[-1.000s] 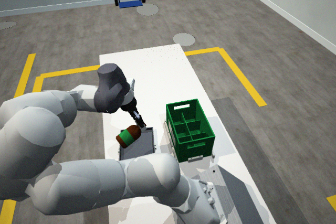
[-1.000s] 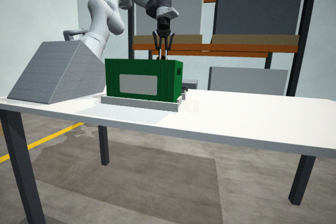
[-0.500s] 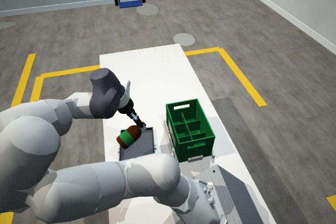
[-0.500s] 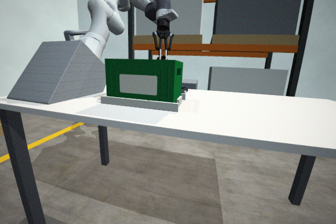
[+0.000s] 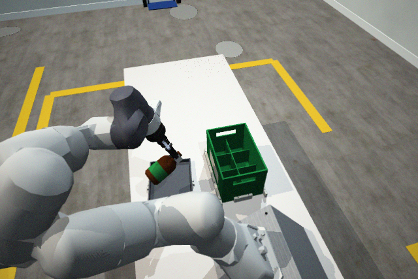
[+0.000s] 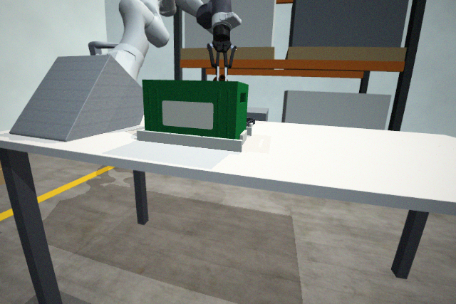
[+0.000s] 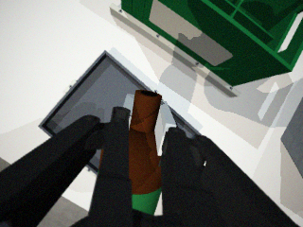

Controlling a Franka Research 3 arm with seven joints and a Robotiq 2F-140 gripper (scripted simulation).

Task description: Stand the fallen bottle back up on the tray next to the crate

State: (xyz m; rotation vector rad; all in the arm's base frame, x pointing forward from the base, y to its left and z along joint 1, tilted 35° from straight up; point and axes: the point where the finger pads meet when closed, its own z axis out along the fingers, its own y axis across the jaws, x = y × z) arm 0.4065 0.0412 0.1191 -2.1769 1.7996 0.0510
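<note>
Now: hand 4 cm to the right of the brown bottle, 4 cm above it and 1 cm past it. From my hand the other things lie so: grey tray (20 cm below, 3 cm to the left, 1 cm ahead); green crate (25 cm to the right, 13 cm below, 3 cm behind).
</note>
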